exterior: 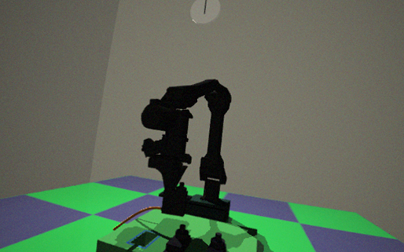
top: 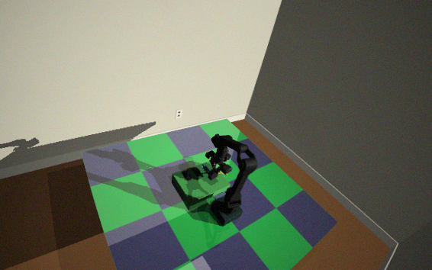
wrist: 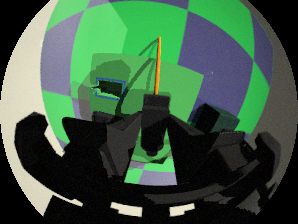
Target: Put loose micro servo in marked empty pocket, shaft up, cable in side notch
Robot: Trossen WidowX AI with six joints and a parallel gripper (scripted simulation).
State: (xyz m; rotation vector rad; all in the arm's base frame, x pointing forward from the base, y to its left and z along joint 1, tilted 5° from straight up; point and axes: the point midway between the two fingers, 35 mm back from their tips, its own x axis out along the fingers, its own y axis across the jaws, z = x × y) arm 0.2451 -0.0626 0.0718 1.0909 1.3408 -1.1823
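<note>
Right now the green robot deck is 100 mm below my gripper tip, 70 mm to the left of it and 10 mm behind it.
</note>
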